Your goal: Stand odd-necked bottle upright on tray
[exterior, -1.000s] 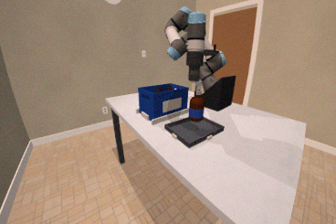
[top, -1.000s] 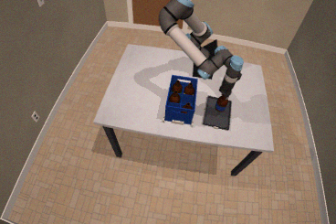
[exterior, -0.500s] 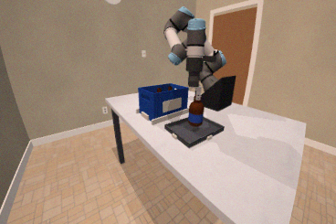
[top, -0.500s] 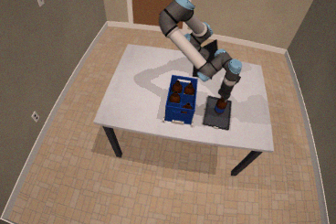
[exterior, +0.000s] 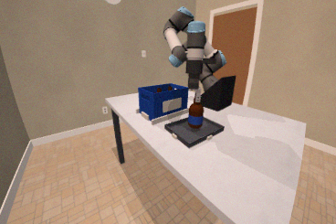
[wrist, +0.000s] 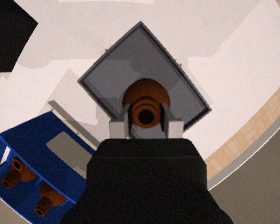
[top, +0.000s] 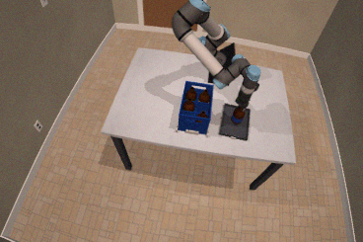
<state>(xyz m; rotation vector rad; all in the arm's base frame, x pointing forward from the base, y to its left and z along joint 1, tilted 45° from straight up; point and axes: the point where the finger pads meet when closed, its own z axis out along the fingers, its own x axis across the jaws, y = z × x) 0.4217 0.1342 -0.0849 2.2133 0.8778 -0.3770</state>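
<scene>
Right now my hand is 7 cm above the bottle. The rest, counted from my hand: dark tray (17 cm below); then blue crate (2 cm behind, 28 cm to the right, 10 cm below).
</scene>
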